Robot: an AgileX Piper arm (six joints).
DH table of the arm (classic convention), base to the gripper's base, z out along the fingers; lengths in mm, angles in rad. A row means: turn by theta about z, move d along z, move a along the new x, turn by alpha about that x. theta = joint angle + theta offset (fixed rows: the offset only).
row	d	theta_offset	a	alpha
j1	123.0	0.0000	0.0	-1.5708
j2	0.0	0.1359	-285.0	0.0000
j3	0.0	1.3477	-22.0	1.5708
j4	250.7	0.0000	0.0	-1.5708
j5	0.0	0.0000	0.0	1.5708
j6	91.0	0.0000	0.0	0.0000
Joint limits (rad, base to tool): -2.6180..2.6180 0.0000..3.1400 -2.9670..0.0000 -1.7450..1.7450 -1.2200..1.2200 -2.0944..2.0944
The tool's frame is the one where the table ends.
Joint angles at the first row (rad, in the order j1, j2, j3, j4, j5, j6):
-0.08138, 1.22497, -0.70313, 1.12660, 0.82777, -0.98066
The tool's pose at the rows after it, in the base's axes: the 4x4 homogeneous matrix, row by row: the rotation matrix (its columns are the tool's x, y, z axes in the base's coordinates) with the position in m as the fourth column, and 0 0 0 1 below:
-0.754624, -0.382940, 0.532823, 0.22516; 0.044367, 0.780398, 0.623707, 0.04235; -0.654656, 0.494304, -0.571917, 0.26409; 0, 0, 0, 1
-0.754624, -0.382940, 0.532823, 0.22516; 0.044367, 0.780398, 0.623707, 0.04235; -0.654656, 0.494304, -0.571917, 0.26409; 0, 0, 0, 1
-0.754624, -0.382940, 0.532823, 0.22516; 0.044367, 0.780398, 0.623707, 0.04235; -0.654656, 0.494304, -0.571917, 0.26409; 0, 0, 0, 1
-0.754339, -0.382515, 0.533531, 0.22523; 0.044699, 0.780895, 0.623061, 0.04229; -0.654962, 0.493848, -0.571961, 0.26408; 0, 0, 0, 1
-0.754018, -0.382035, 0.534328, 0.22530; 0.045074, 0.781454, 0.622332, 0.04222; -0.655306, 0.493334, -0.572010, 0.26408; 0, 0, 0, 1
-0.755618, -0.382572, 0.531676, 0.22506; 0.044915, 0.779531, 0.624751, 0.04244; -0.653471, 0.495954, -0.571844, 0.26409; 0, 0, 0, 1
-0.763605, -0.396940, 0.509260, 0.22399; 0.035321, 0.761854, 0.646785, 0.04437; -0.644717, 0.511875, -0.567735, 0.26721; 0, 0, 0, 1
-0.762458, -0.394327, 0.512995, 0.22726; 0.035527, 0.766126, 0.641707, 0.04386; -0.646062, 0.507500, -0.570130, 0.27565; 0, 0, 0, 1
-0.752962, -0.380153, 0.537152, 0.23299; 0.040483, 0.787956, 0.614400, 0.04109; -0.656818, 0.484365, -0.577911, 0.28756; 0, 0, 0, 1
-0.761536, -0.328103, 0.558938, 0.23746; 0.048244, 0.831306, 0.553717, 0.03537; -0.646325, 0.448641, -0.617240, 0.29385; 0, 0, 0, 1
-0.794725, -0.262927, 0.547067, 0.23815; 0.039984, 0.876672, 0.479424, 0.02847; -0.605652, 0.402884, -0.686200, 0.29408; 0, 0, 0, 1
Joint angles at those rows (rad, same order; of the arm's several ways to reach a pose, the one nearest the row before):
-0.08137, 1.22495, -0.70313, 1.12659, 0.82777, -0.98064
-0.08137, 1.22495, -0.70313, 1.12659, 0.82777, -0.98064
-0.08137, 1.22495, -0.70313, 1.12659, 0.82777, -0.98064
-0.08137, 1.22498, -0.70313, 1.12661, 0.82680, -0.98068
-0.08139, 1.22497, -0.70314, 1.12659, 0.82575, -0.98066
-0.08139, 1.22498, -0.70312, 1.12661, 0.82933, -0.97930
-0.08137, 1.22497, -0.71469, 1.12143, 0.86587, -0.96789
-0.08032, 1.22527, -0.75114, 1.09078, 0.87500, -0.92382
-0.08032, 1.22529, -0.80323, 1.03857, 0.86447, -0.86050
-0.08031, 1.22610, -0.84409, 0.93370, 0.83668, -0.75193
-0.08030, 1.22795, -0.87185, 0.78052, 0.83532, -0.61445

